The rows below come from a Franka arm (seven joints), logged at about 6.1 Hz.
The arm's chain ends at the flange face. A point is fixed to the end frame.
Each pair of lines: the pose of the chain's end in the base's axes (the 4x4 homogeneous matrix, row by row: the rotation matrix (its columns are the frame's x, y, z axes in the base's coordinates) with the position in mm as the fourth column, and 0 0 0 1 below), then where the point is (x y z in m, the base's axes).
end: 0.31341 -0.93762 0.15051 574.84; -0.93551 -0.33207 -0.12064 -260.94; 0.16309 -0.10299 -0.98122 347.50; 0 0 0 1
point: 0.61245 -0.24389 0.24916
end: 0.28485 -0.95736 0.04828 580.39; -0.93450 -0.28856 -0.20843 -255.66; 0.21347 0.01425 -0.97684 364.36; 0 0 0 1
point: 0.60896 -0.24876 0.26183
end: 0.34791 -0.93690 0.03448 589.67; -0.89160 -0.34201 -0.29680 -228.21; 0.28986 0.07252 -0.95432 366.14; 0 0 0 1
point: 0.61495 -0.22938 0.26252
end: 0.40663 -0.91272 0.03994 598.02; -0.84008 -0.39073 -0.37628 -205.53; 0.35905 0.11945 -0.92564 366.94; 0 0 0 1
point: 0.62192 -0.21419 0.26335
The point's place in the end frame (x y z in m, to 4 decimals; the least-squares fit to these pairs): -0.0202 -0.0308 0.1001
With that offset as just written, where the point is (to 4 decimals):
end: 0.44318 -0.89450 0.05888 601.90; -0.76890 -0.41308 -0.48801 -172.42; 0.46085 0.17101 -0.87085 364.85; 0 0 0 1
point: 0.6264 -0.1930 0.2631
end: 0.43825 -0.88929 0.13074 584.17; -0.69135 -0.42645 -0.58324 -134.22; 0.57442 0.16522 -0.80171 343.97; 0 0 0 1
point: 0.6158 -0.1655 0.2470
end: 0.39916 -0.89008 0.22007 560.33; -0.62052 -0.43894 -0.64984 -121.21; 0.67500 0.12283 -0.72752 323.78; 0 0 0 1
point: 0.6017 -0.1602 0.2335
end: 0.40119 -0.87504 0.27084 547.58; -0.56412 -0.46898 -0.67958 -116.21; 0.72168 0.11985 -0.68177 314.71; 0 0 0 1
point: 0.5935 -0.1584 0.2282
